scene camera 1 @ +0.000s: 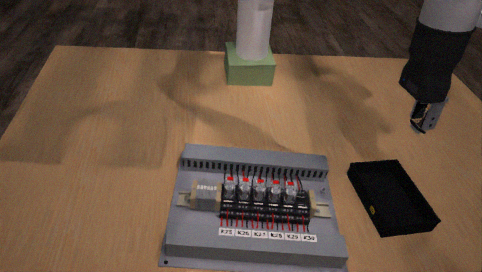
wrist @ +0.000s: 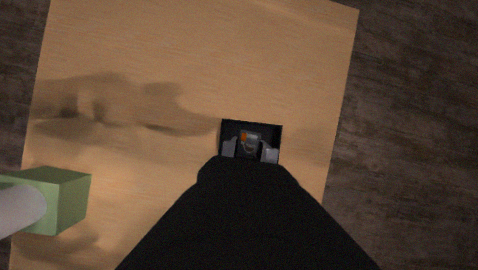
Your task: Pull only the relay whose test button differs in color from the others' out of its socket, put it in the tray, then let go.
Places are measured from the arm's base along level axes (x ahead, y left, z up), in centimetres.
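Pixels of known places: gripper, fingertip midpoint: (scene camera 1: 421, 122) (wrist: 247, 145); arm's base, origin of the base link: (scene camera 1: 251, 52) (wrist: 25, 204).
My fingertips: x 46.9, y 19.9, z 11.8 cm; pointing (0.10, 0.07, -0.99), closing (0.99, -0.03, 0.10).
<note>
For each thing: its top centre in the pictures, then the offset to it from my fingertips. "*": a spot on its surface instead. Level surfaces: height alone.
- clear relay with an orange test button, middle of its top: (wrist: 250, 146) (scene camera 1: 429, 110) dx +0.0, dy +0.2, dz +2.8 cm
- black tray, surface spot: (wrist: 252, 123) * dx +2.8, dy +4.5, dz -15.2 cm
- K30, surface spot: (scene camera 1: 303, 206) * dx +4.5, dy -20.3, dz -15.6 cm
- terminal block, middle of its top: (scene camera 1: 208, 187) dx -0.5, dy -37.6, dz -14.1 cm
- wooden table, its level: dz -18.7 cm
My gripper (scene camera 1: 425, 125) (wrist: 247, 145) is shut on a clear relay with an orange test button (wrist: 250, 141). In the wrist view the relay shows between the two fingertips, with the black tray (wrist: 252, 123) behind and below it. In the scene view the gripper is high above the table, up and behind the black tray (scene camera 1: 431, 223), which stands right of the panel. Several relays with red test buttons (scene camera 1: 259, 191) sit in their sockets over labels K25 to K29. The socket over K30 (scene camera 1: 303, 206) has no relay in it.
The grey panel (scene camera 1: 250, 251) with wire ducts and a terminal block (scene camera 1: 206, 194) lies on the wooden table (scene camera 1: 90, 200). A green block (scene camera 1: 250, 75) (wrist: 72, 200) stands at the back under a white column (scene camera 1: 253, 30) (wrist: 17, 207).
</note>
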